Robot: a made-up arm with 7 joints.
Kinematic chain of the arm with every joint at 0, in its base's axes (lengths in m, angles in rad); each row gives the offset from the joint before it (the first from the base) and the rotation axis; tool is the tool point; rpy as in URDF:
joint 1: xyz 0 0 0.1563 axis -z
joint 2: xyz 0 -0.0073 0.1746 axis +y
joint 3: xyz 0 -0.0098 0.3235 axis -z
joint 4: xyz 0 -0.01 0.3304 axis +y
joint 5: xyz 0 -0.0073 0.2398 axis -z
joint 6: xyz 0 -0.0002 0.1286 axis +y
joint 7: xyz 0 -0.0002 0.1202 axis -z
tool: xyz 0 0 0 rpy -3.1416 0 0
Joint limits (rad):
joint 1: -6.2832..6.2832
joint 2: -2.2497..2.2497
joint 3: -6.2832..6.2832
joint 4: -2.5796..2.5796
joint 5: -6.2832..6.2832
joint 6: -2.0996..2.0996
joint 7: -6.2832..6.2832
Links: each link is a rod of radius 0.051 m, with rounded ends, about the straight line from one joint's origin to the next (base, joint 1, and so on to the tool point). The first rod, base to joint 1, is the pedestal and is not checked.
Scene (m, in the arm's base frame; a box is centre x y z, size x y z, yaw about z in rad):
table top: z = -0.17
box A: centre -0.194 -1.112 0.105 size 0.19 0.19 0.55 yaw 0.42
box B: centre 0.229 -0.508 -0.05 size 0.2 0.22 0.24 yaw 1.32
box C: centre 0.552 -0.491 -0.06 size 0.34 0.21 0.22 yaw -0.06
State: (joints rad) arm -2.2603 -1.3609 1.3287 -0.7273 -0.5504 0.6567 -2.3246
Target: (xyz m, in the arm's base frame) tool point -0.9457 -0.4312 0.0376
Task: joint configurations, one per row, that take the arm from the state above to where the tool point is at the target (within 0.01 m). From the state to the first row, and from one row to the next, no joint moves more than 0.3 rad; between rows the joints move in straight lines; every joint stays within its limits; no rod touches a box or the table.
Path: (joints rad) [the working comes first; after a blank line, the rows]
Joints at the target: -0.6648 -1.7965 1.3097 -0.6903 -0.5372 0.4595 -2.3246
Straight joint move there: touches box A.

1: -1.9913 -1.3911 1.5255 -0.6741 -0.6965 0.7265 -2.4044
2: -1.7222 -1.4212 1.7224 -0.6209 -0.8427 0.7963 -2.4842
3: -1.4532 -1.4514 1.9192 -0.5677 -0.9888 0.8661 -2.5640
4: -1.1841 -1.4816 2.1160 -0.5145 -1.1350 0.9359 -2.6438
5: -1.0110 -1.5865 1.8473 -0.5731 -0.9357 0.7771 -2.5374
6: -0.8379 -1.6915 1.5785 -0.6317 -0.7365 0.6183 -2.4310
7: -0.6648 -1.7965 1.3097 -0.6903 -0.5372 0.4595 -2.3246

